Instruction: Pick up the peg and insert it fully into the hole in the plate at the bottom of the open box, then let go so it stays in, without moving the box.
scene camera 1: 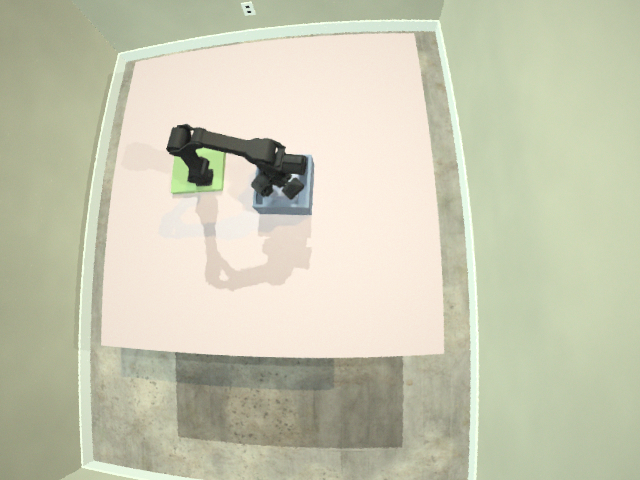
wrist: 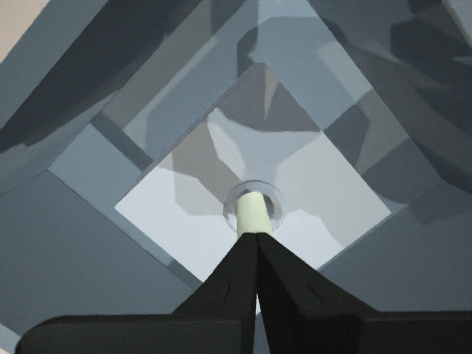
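Seen in the pictures: gripper, between the fingertips: (scene camera 1: 282, 181) (wrist: 254, 244); arm's base, origin of its link: (scene camera 1: 204, 177).
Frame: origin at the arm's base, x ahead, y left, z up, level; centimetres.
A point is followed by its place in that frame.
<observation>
The pale yellow-green peg (wrist: 253, 212) {z 4.8, x 31.4, y -5.2 cm} stands in the ringed hole (wrist: 229, 210) {z 3.6, x 32.4, y -5.5 cm} of the white plate (wrist: 160, 200) {z 3.4, x 34.3, y -8.0 cm}, its lower end inside the ring and its shaft seeming to lean a little. How deep it sits cannot be told. The plate lies at the bottom of the blue open box (scene camera 1: 286, 210) {z 3.4, x 32.9, y -14.2 cm} (wrist: 75, 250) {z 2.2, x 40.1, y -9.0 cm}. My gripper (scene camera 1: 279, 190) {z 6.4, x 31.8, y -4.9 cm} (wrist: 254, 244) {z 6.4, x 31.8, y -4.9 cm} is shut and empty, pointing down into the box. In the wrist view its closed tips are at the peg's upper end and hide its top; whether they touch it is unclear. The peg cannot be made out in the scene view.
The box walls surround the gripper on all sides. The green mat (scene camera 1: 180, 183) {z -0.1, x -10.2, y -1.9 cm} under the arm's base lies left of the box on the pink table top (scene camera 1: 361, 232) {z -2.4, x 58.3, y -20.4 cm}. The black arm (scene camera 1: 227, 142) {z 37.6, x 22.5, y -4.4 cm} reaches across from the mat to above the box.
</observation>
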